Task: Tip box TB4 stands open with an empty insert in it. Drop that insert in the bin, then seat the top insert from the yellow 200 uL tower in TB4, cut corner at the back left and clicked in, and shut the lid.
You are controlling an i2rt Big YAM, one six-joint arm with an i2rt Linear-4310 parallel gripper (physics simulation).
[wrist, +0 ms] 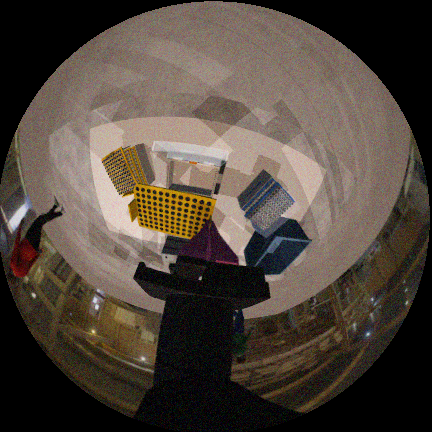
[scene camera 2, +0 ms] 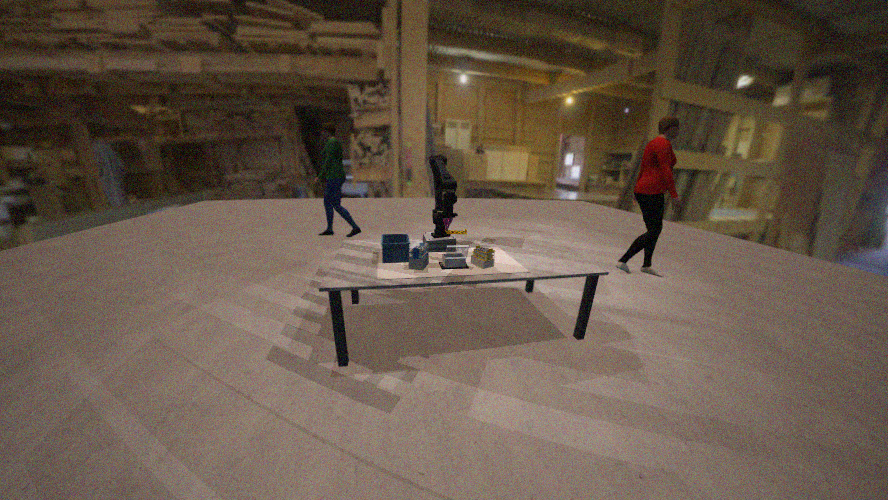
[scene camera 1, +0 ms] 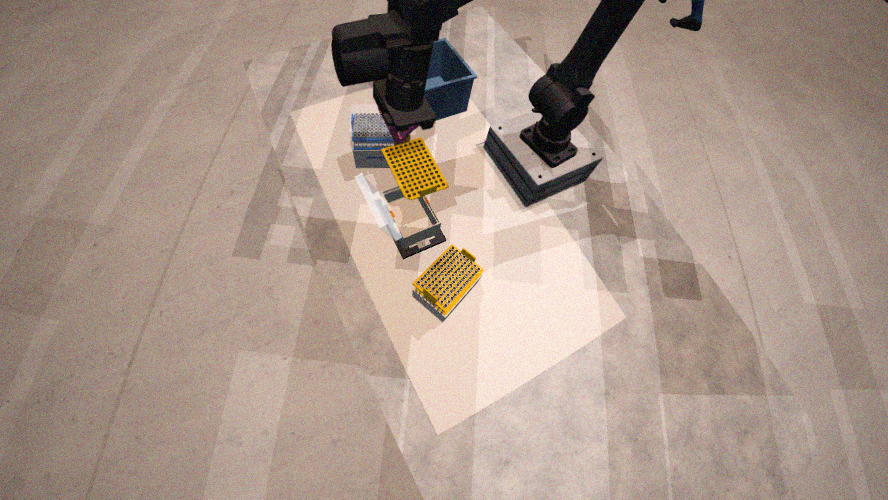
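My gripper (scene camera 1: pixel 402 137) (scene camera 2: pixel 448 228) (wrist: pixel 208 222), with purple fingers, is shut on the edge of an empty yellow insert (scene camera 1: pixel 415 167) (scene camera 2: pixel 458 232) (wrist: pixel 172 211). The insert hangs roughly level above and partly over tip box TB4 (scene camera 1: pixel 423 238) (scene camera 2: pixel 454 261) (wrist: pixel 190 189). TB4 has its clear lid (scene camera 1: pixel 379 209) (wrist: pixel 192 151) open, and its visible inside is bare. The yellow 200 uL tower (scene camera 1: pixel 448 279) (scene camera 2: pixel 482 256) (wrist: pixel 122 172) stands beside TB4, with a full top insert. The blue bin (scene camera 1: pixel 452 98) (scene camera 2: pixel 395 249) (wrist: pixel 286 253) stands behind the arm's wrist in scene camera 1.
A blue tower (scene camera 1: pixel 371 137) (scene camera 2: pixel 418 256) (wrist: pixel 267 202) stands between TB4 and the bin, partly hidden by the gripper in scene camera 1. The arm's base block (scene camera 1: pixel 521 177) stands to the right there. Two people, one in red (scene camera 2: pixel 656 165) and one in green (scene camera 2: pixel 331 158), are beyond the table (scene camera 2: pixel 462 282).
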